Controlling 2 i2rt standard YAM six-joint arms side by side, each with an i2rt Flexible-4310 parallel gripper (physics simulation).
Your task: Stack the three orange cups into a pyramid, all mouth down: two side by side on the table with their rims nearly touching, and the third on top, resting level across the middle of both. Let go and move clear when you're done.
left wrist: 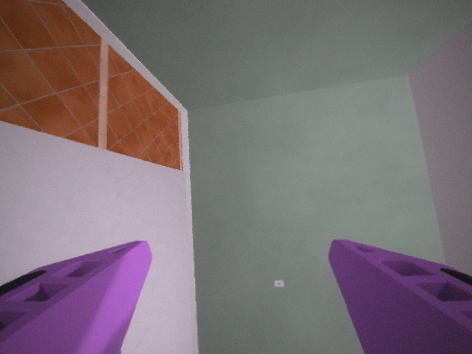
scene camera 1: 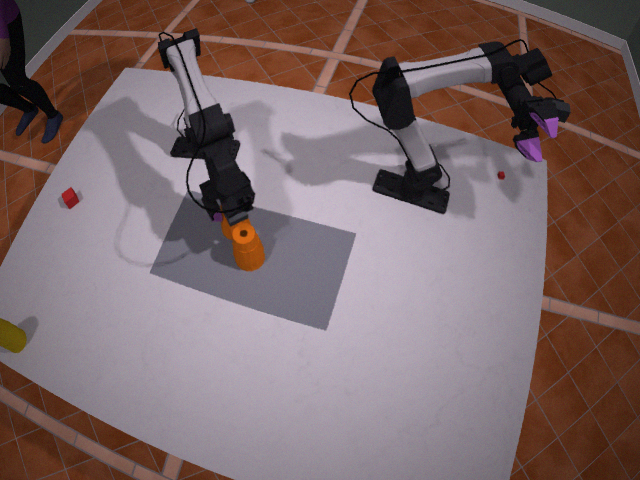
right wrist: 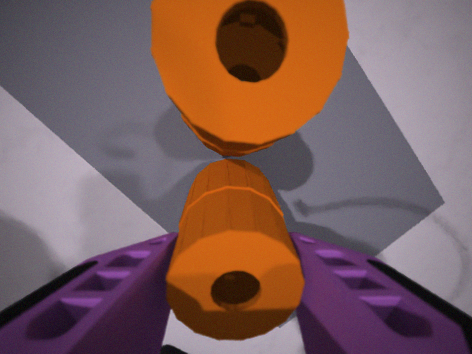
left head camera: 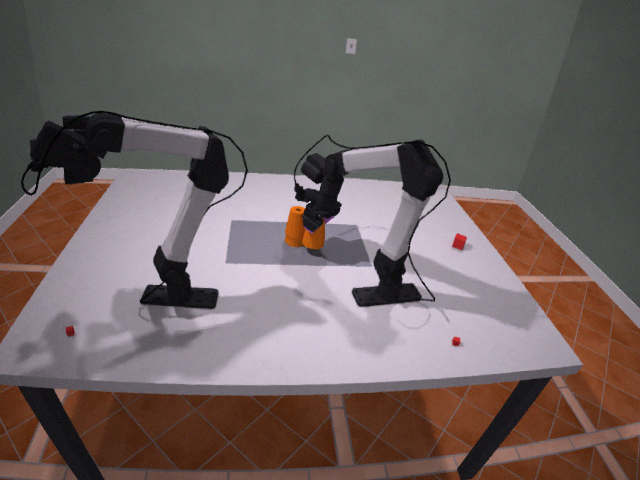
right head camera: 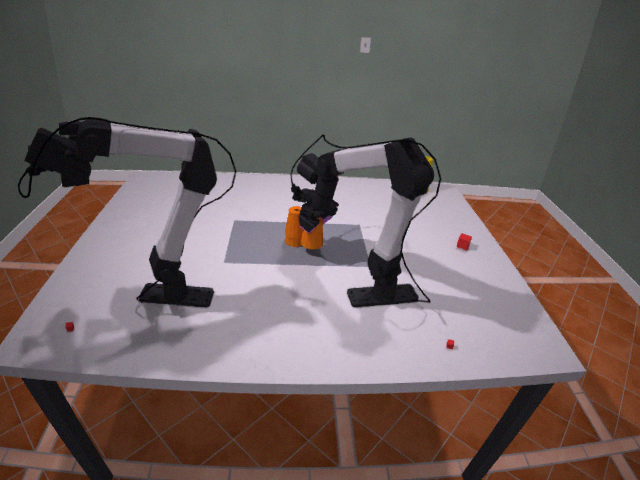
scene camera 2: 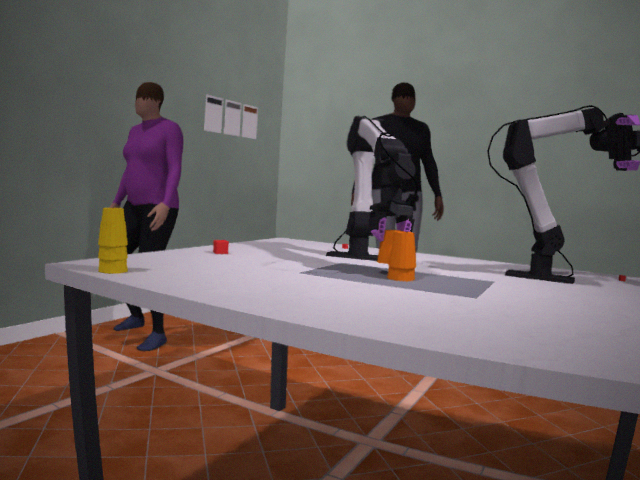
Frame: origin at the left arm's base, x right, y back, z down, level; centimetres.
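Seen in the pictures: left gripper, fingertip midpoint: (left wrist: 239, 248) (scene camera 1: 546, 150) (scene camera 2: 638, 143); right gripper, fingertip midpoint: (right wrist: 233, 240) (left head camera: 315, 228) (right head camera: 313, 228) (scene camera 2: 391, 242); left arm's base at its link origin: (scene camera 1: 411, 192) (left head camera: 180, 297) (right head camera: 176, 296) (scene camera 2: 539, 278); right arm's base at its link origin: (left head camera: 386, 295) (right head camera: 382, 296) (scene camera 2: 357, 257).
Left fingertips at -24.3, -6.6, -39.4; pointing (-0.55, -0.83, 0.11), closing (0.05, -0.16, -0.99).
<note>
Pixels of each thing's top centre, then the offset from my left fingertips to it, as dx, dy, dz. Level surfaces: height alone.
- orange cup at its top centre: (right wrist: 238, 278) (scene camera 1: 231, 209) (scene camera 2: 392, 230) (left head camera: 315, 218) (right head camera: 313, 218) +61.1, -19.6, +27.6
- orange stack at its top centre: (right wrist: 254, 21) (scene camera 1: 244, 235) (scene camera 2: 405, 232) (left head camera: 297, 209) (right head camera: 295, 209) +55.5, -24.7, +27.5
- grey mat at its surface level: dz +39.4
- white table at its surface level: dz +39.4
- yellow cup stack at its top centre: (scene camera 2: 115, 208) +109.7, -71.3, +24.2
One orange cup (left head camera: 313, 240) (right head camera: 312, 239) (scene camera 2: 383, 253) (right wrist: 234, 215) is mouth down, gripped by my right gripper (left head camera: 319, 223) (scene camera 2: 395, 227) (right wrist: 233, 240), slightly above the grey mat. Beside it, an orange stack (left head camera: 294, 227) (right head camera: 293, 227) (scene camera 1: 249, 256) (scene camera 2: 404, 253) (right wrist: 190, 75) stands mouth down on the mat; the band near its foot looks like two cups nested together. The stack and the held cup are very close; whether they touch is unclear. My left gripper (scene camera 1: 546, 147) (scene camera 2: 628, 142) (left wrist: 239, 248) is open and empty, raised far from the cups.
The grey mat (left head camera: 248, 242) (scene camera 1: 310, 289) lies on the white table (left head camera: 258, 356). A yellow cup stack (scene camera 2: 112, 240) stands near a table corner. Small red cubes (left head camera: 459, 241) (left head camera: 455, 341) (left head camera: 70, 330) lie around the arms. Two people stand beyond the table in scene camera 2.
</note>
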